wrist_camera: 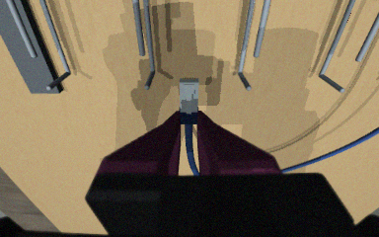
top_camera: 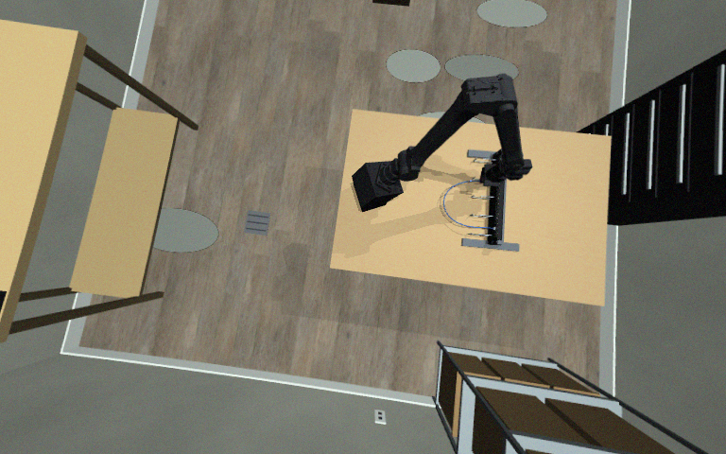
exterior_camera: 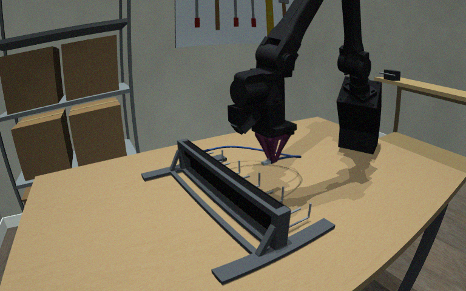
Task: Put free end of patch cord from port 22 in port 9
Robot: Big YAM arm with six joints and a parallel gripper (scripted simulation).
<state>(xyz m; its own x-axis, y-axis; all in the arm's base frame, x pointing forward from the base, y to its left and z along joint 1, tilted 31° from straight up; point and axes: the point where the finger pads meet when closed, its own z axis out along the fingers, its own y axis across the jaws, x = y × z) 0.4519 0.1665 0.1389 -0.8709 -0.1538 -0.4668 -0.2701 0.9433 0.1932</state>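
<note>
My hand is 2 cm short of the grey plug and 1 cm to the right of it.
</note>
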